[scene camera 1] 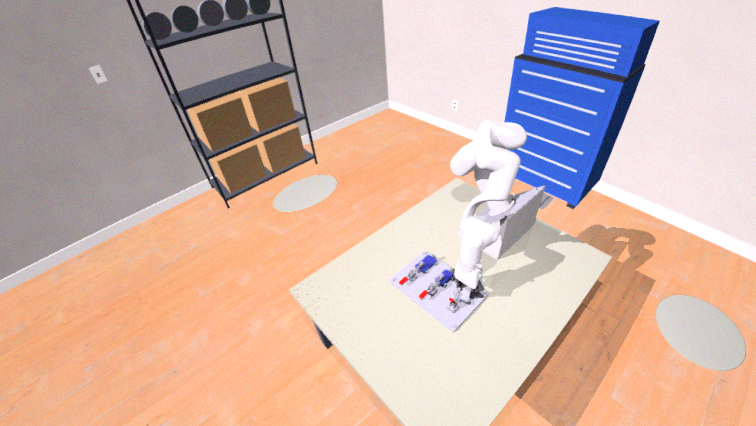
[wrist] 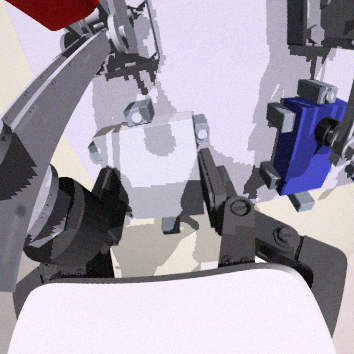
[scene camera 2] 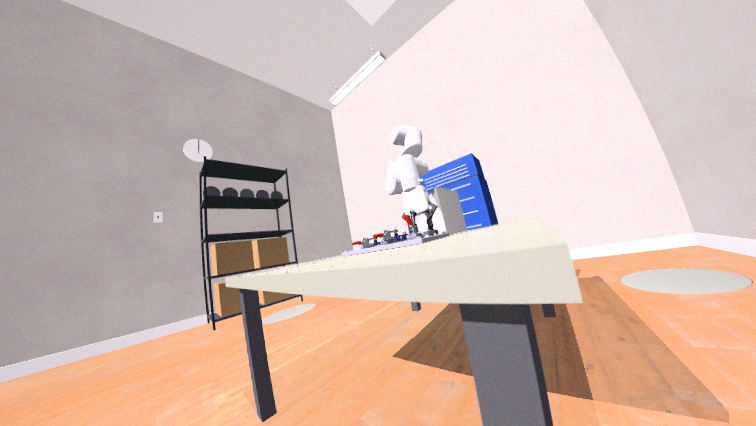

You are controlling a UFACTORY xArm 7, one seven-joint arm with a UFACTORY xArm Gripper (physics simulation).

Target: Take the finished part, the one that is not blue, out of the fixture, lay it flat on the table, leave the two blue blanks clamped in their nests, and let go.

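Places are measured from the arm's base along level axes (x right, y ahead, z up), in centimetres.
Pixels of known places: gripper, fingertip midpoint: (scene camera 1: 465, 291) (wrist: 158, 174) (scene camera 2: 423, 231); arm's base, origin of the base link: (scene camera 1: 502, 209).
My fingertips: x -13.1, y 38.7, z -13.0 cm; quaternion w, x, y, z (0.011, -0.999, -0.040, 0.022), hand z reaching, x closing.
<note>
For each thing: its top centre in the pictures, then the offset to it from my fingertips.
- finished part, middle of its top: (wrist: 155, 184) (scene camera 1: 466, 290) dz +0.5, dx -0.2, dy -0.5 cm
- lilac fixture plate, middle of its top: (wrist: 305, 82) (scene camera 2: 394, 242) (scene camera 1: 437, 286) dz -1.9, dx +10.4, dy +5.2 cm
The finished part (wrist: 137, 162), a pale grey-white block, sits among the small locating blocks of its nest on the lilac fixture plate (scene camera 1: 452, 321) (scene camera 2: 370, 250) (wrist: 215, 65). My gripper (scene camera 1: 469, 294) (scene camera 2: 422, 230) (wrist: 158, 174) is shut on this part, with one dark finger against each side at its near end. The clamp beside it is swung open, its red handle (scene camera 2: 406, 219) (wrist: 55, 11) raised. One blue blank (scene camera 1: 445, 276) (wrist: 302, 155) is clamped in the middle nest. The other blue blank (scene camera 1: 427, 263) is clamped in the far nest. In scene camera 1 my gripper hides most of the finished part.
The red handles (scene camera 1: 423, 294) (scene camera 1: 403, 281) of the two closed clamps lie low at the plate's side. The pale table (scene camera 1: 343, 301) (scene camera 2: 529, 267) carries the fixture. A grey upright panel (scene camera 1: 515, 228) (scene camera 2: 449, 211) stands by the arm's base. A blue cabinet (scene camera 1: 608, 132) stands behind.
</note>
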